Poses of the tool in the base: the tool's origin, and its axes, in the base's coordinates. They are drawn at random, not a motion.
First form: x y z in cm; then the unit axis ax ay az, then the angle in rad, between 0 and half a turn.
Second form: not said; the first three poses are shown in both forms.
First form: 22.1, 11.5, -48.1, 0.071, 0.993, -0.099, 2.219
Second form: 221, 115, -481, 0.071, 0.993, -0.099, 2.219
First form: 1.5, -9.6, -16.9, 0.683, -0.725, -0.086, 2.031
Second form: 15, -96, -169, 0.683, -0.725, -0.086, 2.031
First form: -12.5, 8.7, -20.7, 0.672, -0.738, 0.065, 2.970
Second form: -125, 87, -207, 0.672, -0.738, 0.065, 2.970
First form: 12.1, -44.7, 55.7, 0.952, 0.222, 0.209, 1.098
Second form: 121, -447, 557, 0.952, 0.222, 0.209, 1.098
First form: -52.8, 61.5, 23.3, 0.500, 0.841, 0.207, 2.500
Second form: -528, 615, 233, 0.500, 0.841, 0.207, 2.500
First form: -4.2, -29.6, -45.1, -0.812, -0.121, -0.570, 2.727
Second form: -42, -296, -451, -0.812, -0.121, -0.570, 2.727
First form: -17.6, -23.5, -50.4, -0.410, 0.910, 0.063, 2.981
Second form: -176, -235, -504, -0.410, 0.910, 0.063, 2.981
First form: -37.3, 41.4, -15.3, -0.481, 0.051, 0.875, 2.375
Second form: -373, 414, -153, -0.481, 0.051, 0.875, 2.375
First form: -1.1, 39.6, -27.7, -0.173, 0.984, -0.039, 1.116
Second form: -11, 396, -277, -0.173, 0.984, -0.039, 1.116
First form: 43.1, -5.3, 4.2, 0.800, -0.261, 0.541, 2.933
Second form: 431, -53, 42, 0.800, -0.261, 0.541, 2.933
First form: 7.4, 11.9, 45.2, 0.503, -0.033, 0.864, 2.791
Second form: 74, 119, 452, 0.503, -0.033, 0.864, 2.791
